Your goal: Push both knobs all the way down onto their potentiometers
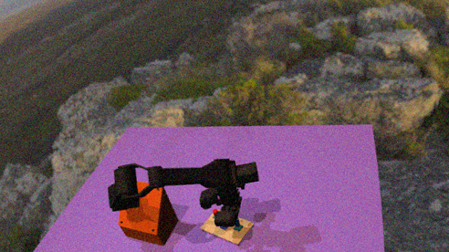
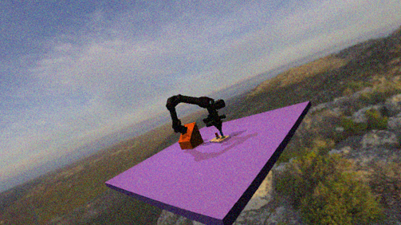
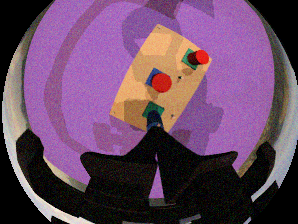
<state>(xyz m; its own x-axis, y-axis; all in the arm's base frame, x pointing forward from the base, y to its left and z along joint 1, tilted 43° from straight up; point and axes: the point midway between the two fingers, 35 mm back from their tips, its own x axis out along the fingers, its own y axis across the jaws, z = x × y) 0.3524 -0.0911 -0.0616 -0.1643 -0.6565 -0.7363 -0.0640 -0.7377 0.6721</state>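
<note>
Now: gripper tip 5 cm past the red knob and 2 cm above it.
</note>
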